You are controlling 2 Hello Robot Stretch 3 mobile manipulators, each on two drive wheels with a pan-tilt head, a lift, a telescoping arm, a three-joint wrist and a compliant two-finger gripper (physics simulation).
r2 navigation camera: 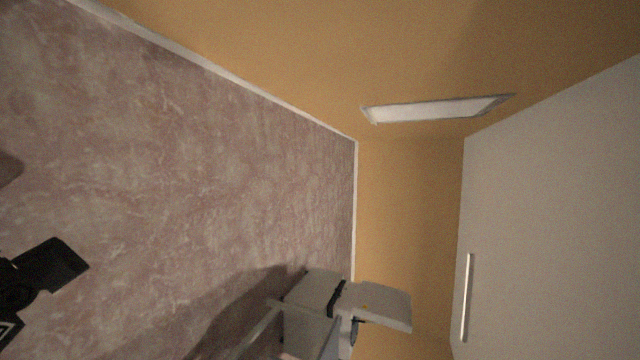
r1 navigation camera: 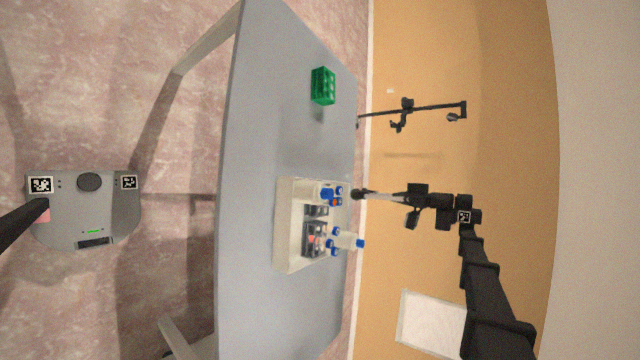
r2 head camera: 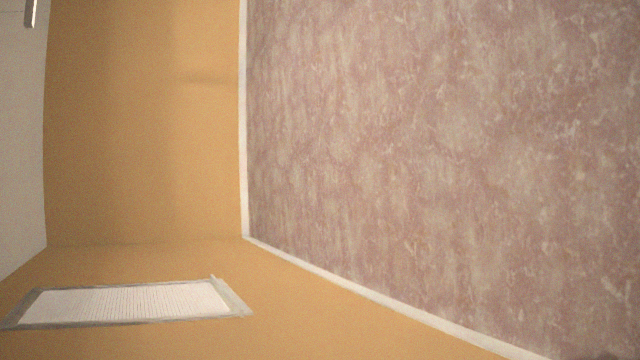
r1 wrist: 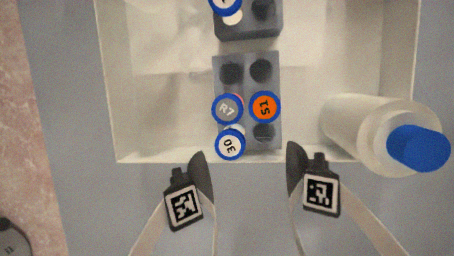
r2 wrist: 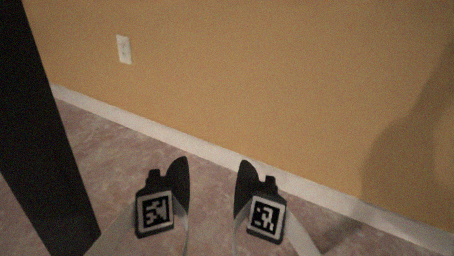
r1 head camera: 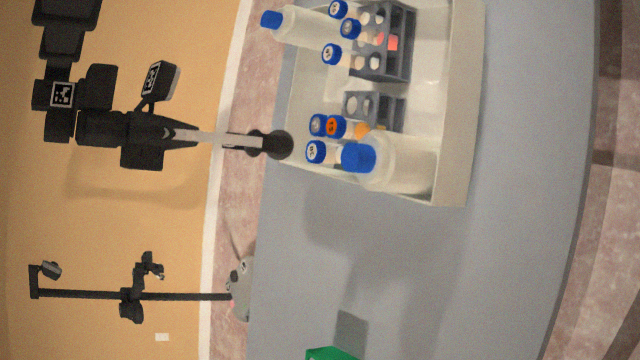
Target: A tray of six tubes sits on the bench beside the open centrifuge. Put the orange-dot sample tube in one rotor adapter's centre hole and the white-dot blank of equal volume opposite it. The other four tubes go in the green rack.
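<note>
An orange-dot S1 tube, a grey-dot R7 tube and a white-dot 30 tube stand in the small grey rack in the tray. Three more blue-capped tubes, among them one cap, stand in the larger grey rack. The green rack is farther along the bench. Gripper r1 is open and empty above the tray's edge by the 30 tube. Gripper r2 is open and empty, over floor by a wall.
Two blue-capped bottles, one upright bottle and another bottle, stand in the tray. A grey device with a raised lid, seemingly the centrifuge, shows in the r2 navigation view; its rotor is hidden. Robot r2's mast stands beyond the bench.
</note>
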